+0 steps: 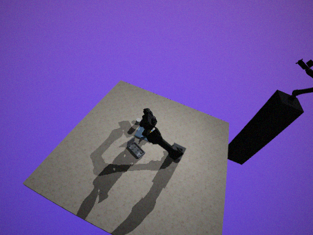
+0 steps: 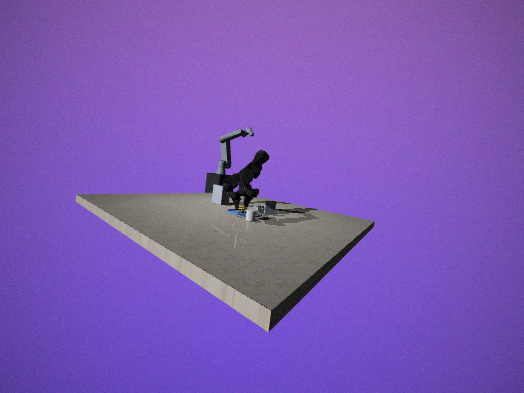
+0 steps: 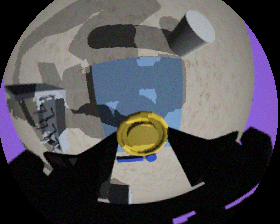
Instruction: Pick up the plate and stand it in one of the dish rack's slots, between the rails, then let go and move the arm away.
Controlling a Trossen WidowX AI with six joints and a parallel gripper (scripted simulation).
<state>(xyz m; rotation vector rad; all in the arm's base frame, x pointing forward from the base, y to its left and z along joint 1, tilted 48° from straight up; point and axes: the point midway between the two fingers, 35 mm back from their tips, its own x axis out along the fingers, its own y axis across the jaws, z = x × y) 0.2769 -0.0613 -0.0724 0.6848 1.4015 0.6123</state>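
Now: gripper tip 3 cm short of the light blue mat and 2 cm above it. From my gripper tip the other things lie so: cup 13 cm ahead, 7 cm to the right; blue spoon 8 cm behind, 2 cm below, 1 cm to the left; yellow plate 1 cm above.
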